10 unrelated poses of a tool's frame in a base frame.
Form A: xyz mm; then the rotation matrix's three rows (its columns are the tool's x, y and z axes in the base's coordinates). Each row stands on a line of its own.
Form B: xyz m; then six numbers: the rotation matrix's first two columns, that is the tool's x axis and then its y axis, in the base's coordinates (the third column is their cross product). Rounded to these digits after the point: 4 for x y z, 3 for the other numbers.
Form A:
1:
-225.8 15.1 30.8
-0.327 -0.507 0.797
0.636 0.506 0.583
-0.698 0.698 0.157
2:
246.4 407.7 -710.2
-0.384 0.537 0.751
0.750 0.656 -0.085
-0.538 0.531 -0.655
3:
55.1 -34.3 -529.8
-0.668 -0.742 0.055
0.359 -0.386 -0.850
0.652 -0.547 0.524
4:
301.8 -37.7 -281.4
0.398 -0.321 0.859
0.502 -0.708 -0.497
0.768 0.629 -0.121
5:
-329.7 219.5 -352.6
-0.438 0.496 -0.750
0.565 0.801 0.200
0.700 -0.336 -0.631
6:
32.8 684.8 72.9
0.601 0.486 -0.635
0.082 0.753 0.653
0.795 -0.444 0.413
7:
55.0 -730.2 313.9
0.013 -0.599 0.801
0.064 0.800 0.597
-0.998 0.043 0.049
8:
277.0 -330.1 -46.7
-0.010 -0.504 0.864
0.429 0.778 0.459
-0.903 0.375 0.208
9:
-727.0 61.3 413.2
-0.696 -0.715 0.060
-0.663 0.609 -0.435
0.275 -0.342 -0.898
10:
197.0 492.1 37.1
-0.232 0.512 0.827
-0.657 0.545 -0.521
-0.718 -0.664 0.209
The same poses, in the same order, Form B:
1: -0.2258 0.0151 0.0308 -0.327 0.636 -0.698 -0.507 0.506 0.698
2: 0.2464 0.4077 -0.7102 -0.384 0.750 -0.538 0.537 0.656 0.531
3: 0.0551 -0.0343 -0.5298 -0.668 0.359 0.652 -0.742 -0.386 -0.547
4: 0.3018 -0.0377 -0.2814 0.398 0.502 0.768 -0.321 -0.708 0.629
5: -0.3297 0.2195 -0.3526 -0.438 0.565 0.700 0.496 0.801 -0.336
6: 0.0328 0.6848 0.0729 0.601 0.082 0.795 0.486 0.753 -0.444
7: 0.0550 -0.7302 0.3139 0.013 0.064 -0.998 -0.599 0.800 0.043
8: 0.2770 -0.3301 -0.0467 -0.010 0.429 -0.903 -0.504 0.778 0.375
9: -0.7270 0.0613 0.4132 -0.696 -0.663 0.275 -0.715 0.609 -0.342
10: 0.1970 0.4921 0.0371 -0.232 -0.657 -0.718 0.512 0.545 -0.664
